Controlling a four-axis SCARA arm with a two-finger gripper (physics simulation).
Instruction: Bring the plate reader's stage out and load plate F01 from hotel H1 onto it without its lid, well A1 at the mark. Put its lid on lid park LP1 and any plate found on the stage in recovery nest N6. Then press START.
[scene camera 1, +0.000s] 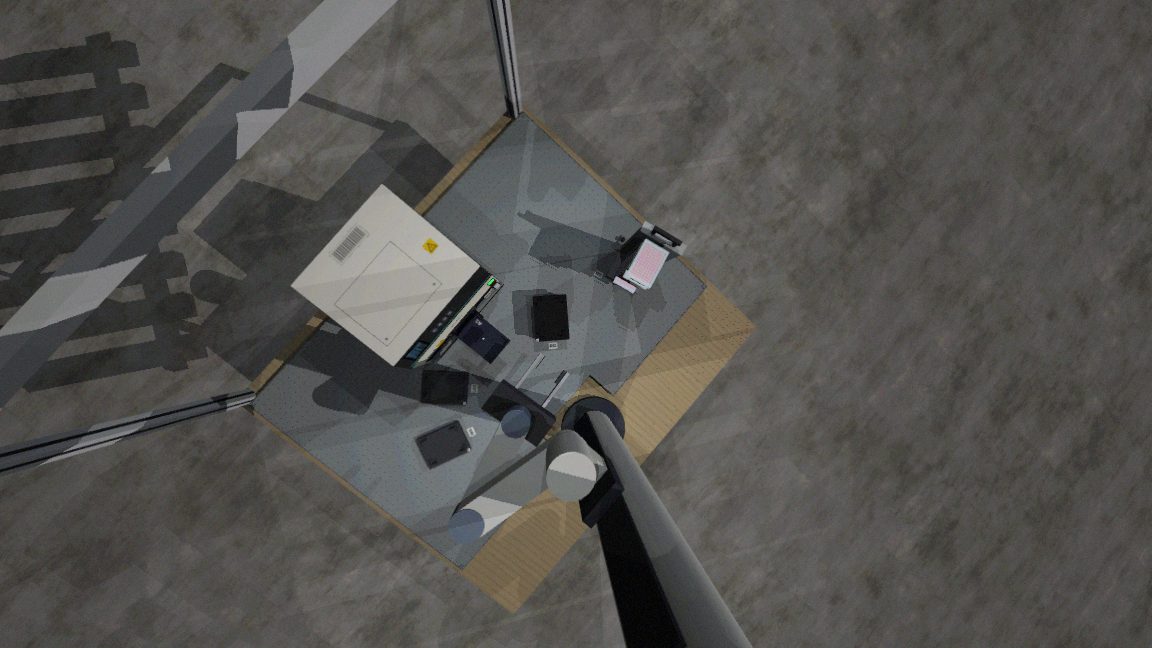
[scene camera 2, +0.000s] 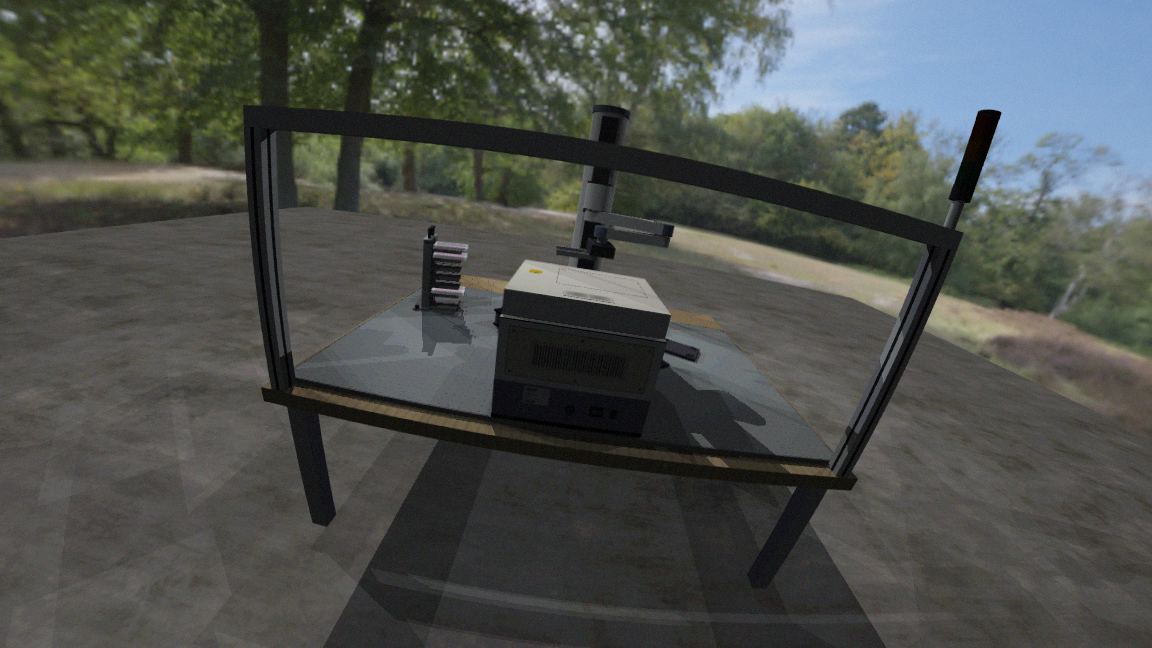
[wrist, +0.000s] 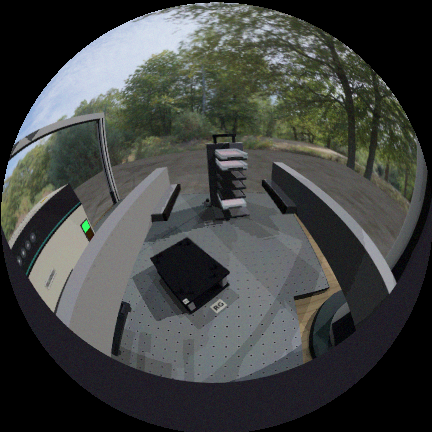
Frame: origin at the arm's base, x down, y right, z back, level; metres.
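Seen in the pictures: gripper, between the fingertips: (scene camera 1: 555, 362) (scene camera 2: 556, 249) (wrist: 220, 173); arm's base, origin of its link: (wrist: 344, 328).
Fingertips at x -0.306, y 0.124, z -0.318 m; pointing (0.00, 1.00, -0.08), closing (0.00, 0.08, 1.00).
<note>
Pixels of each thing's top centre, then the offset from my fingertips to it. "spot": a spot on its surface instead.
- reader, centre of its top: (scene camera 2: 587, 282) (scene camera 1: 388, 276) dx -0.011, dy -0.115, dz -0.488 m
- lower plate, centre of its top: (scene camera 1: 631, 272) (wrist: 230, 196) (scene camera 2: 448, 288) dx +0.222, dy +0.411, dz +0.019 m
- RG label, a spot on its surface: (wrist: 218, 306) spot: dx +0.293, dy +0.014, dz -0.013 m
The reader (scene camera 1: 386, 274) (scene camera 2: 580, 354) (wrist: 55, 250) is a large cream box. Its dark blue stage (scene camera 1: 483, 336) stands out at the front; no plate can be made out on it. Hotel H1 (scene camera 2: 427, 274) (wrist: 212, 175) is a dark upright rack at the table's far side. It holds pale pink-topped plates: an upper one (scene camera 1: 647, 263) (scene camera 2: 451, 248) (wrist: 231, 154), one close below it, and a lower plate (wrist: 233, 203). Plate names are unreadable. My gripper (scene camera 1: 553, 364) (wrist: 220, 173) is shut to its narrow stance, its parallel fingers apart with nothing between them. It points toward the hotel from a distance.
A black stand (scene camera 1: 551, 316) (wrist: 190, 272) with an RG label (wrist: 218, 306) is between gripper and hotel. Two more dark stands (scene camera 1: 444, 386) (scene camera 1: 443, 444) are near the reader's front. The reader shows a green light (scene camera 1: 492, 282) (wrist: 86, 226). A frame (scene camera 2: 604, 153) spans the table's edge.
</note>
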